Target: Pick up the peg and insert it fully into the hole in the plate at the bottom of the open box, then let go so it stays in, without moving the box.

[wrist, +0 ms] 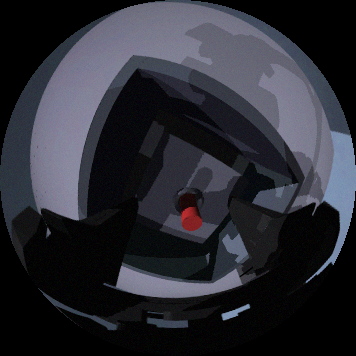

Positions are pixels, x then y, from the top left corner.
my gripper: 184,202
grey box: 148,95
grey plate: 176,167
